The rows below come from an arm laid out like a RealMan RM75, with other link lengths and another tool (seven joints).
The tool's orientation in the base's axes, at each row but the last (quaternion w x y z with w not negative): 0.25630, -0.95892, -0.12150, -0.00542; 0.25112, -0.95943, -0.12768, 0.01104; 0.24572, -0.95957, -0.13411, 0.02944; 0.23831, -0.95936, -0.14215, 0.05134; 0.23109, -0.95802, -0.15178, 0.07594; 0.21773, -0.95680, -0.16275, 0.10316; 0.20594, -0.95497, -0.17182, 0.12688; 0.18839, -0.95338, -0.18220, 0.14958; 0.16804, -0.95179, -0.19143, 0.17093; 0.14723, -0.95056, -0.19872, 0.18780; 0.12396, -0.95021, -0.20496, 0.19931; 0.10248, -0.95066, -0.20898, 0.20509; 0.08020, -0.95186, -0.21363, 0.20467
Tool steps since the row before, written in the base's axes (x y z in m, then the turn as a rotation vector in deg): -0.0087, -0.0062, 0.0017, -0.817, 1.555, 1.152; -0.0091, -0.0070, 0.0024, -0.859, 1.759, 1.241; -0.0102, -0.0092, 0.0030, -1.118, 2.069, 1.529; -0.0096, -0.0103, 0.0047, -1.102, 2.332, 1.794; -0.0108, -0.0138, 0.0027, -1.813, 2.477, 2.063; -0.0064, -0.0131, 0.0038, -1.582, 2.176, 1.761; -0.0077, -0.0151, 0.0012, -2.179, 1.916, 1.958; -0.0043, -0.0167, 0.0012, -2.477, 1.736, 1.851; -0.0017, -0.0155, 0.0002, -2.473, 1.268, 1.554; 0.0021, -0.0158, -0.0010, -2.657, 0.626, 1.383; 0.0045, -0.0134, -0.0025, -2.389, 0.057, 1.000; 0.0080, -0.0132, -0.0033, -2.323, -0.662, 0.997; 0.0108, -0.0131, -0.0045, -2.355, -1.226, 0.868
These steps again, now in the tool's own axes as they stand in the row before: -0.0097, 0.0023, -0.0041, -0.351, -2.062, -0.192; -0.0105, 0.0025, -0.0047, -0.337, -2.287, -0.168; -0.0123, 0.0038, -0.0056, -0.499, -2.749, -0.246; -0.0124, 0.0041, -0.0071, -0.414, -3.093, -0.365; -0.0149, 0.0077, -0.0058, -1.057, -3.523, -0.388; -0.0111, 0.0077, -0.0067, -0.912, -3.069, -0.299; -0.0129, 0.0103, -0.0039, -1.587, -3.097, -0.377; -0.0108, 0.0127, -0.0046, -1.902, -2.984, -0.231; -0.0081, 0.0129, -0.0035, -2.018, -2.461, -0.089; -0.0048, 0.0149, -0.0032, -2.401, -1.897, 0.007; -0.0013, 0.0142, -0.0018, -2.301, -1.180, 0.145; 0.0020, 0.0155, -0.0019, -2.562, -0.515, 0.041; 0.0048, 0.0169, -0.0014, -2.790, 0.009, 0.134
